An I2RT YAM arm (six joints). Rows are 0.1 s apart.
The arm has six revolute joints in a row. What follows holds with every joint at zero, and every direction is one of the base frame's. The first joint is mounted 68 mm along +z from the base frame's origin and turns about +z. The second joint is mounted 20 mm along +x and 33.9 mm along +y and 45.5 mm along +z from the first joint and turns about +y. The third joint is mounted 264 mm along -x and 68.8 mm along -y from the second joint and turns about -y. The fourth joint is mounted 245 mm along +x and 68.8 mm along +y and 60 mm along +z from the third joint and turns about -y. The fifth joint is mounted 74 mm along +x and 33.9 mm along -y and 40.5 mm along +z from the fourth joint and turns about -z. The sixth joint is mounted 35.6 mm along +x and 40.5 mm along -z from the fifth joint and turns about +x. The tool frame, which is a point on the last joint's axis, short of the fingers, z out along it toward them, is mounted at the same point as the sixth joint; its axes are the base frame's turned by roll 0, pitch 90 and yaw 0 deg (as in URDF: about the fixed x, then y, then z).
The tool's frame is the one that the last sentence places.
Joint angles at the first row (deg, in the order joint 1, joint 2, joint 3, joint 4, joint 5, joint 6):
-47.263, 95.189, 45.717, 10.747, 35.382, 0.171
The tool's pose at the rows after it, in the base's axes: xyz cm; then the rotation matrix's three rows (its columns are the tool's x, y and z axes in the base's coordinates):
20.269 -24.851 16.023; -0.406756 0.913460 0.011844; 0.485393 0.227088 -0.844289; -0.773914 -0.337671 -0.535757
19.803 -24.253 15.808; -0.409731 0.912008 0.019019; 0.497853 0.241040 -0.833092; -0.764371 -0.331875 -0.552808
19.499 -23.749 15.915; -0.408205 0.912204 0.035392; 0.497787 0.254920 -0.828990; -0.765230 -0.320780 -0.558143
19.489 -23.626 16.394; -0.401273 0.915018 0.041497; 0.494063 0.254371 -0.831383; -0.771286 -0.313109 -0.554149
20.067 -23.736 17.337; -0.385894 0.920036 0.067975; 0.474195 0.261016 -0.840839; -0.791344 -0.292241 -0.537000
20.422 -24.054 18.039; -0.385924 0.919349 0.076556; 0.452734 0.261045 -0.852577; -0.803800 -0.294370 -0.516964
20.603 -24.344 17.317; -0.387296 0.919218 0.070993; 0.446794 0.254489 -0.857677; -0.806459 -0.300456 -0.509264
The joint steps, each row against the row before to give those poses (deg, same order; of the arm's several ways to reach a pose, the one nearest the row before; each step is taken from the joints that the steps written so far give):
0.060, -1.217, -1.859, -1.122, -0.985, 2.004
0.037, -1.284, -1.526, -0.814, -0.862, 0.438
0.135, -1.481, -1.200, -0.242, -0.910, 0.150
0.134, -0.986, 0.186, -0.760, -0.091, 0.271
0.601, -0.520, 1.431, -0.211, -0.405, 0.261
0.086, -0.011, 1.244, 0.381, 0.197, -0.941
-0.084, 1.761, -0.370, 2.572, 0.446, -0.395

